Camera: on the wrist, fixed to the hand. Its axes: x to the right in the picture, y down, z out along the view.
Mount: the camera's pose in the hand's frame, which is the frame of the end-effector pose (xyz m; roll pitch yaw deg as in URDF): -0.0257 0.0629 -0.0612 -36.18 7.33 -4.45
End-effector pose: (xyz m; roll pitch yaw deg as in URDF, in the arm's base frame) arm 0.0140 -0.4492 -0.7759 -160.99 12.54 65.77
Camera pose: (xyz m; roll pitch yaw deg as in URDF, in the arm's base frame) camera 0.0794 -0.4973 -0.7338 163.38 4.16 67.56
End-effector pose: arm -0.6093 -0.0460 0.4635 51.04 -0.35 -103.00
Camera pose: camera -0.5186 -0.0405 0.4738 15.33 7.70 -100.06
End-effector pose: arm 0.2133 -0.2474 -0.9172 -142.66 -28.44 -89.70
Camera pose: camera 0.1260 -0.2203 -0.9202 -177.93 -36.95 -90.86
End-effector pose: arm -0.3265 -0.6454 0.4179 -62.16 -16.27 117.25
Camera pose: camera -0.3040 -0.6350 0.3299 -95.53 -16.57 108.32
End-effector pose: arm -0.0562 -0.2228 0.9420 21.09 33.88 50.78
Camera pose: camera -0.1444 -0.2032 0.9277 -16.05 42.30 48.77
